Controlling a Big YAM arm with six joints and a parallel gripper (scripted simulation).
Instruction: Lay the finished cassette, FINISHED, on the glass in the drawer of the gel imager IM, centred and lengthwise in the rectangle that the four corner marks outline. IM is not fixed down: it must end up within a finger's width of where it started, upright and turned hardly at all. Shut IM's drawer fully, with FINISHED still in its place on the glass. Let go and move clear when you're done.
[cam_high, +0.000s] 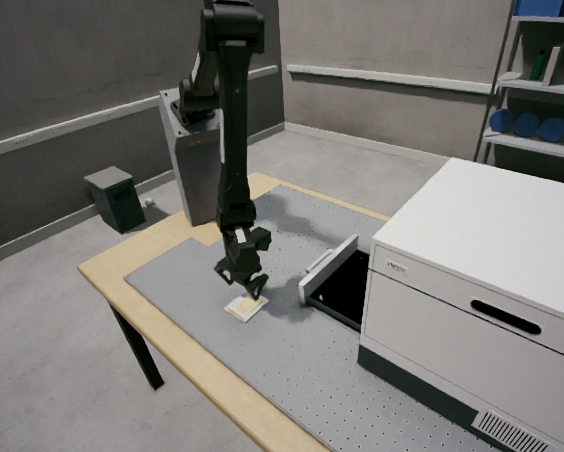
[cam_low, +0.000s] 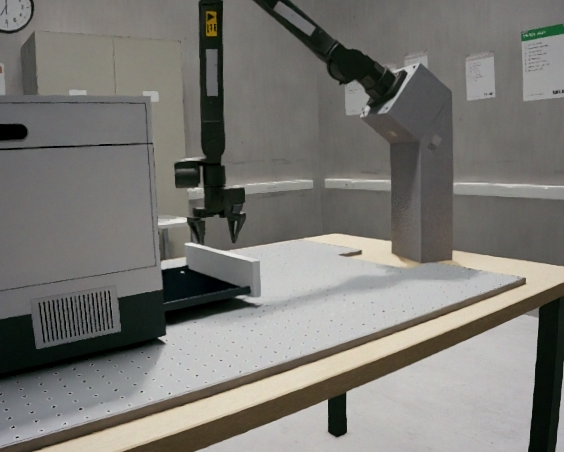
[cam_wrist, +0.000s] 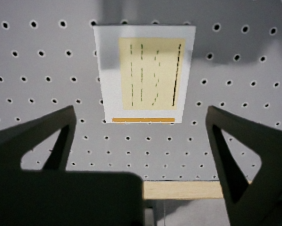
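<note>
The cassette lies 10 mm to the right of my hand and 60 mm below it. The rest, counted from my hand: drawer (240 mm ahead, 230 mm to the left, 20 mm below).
</note>
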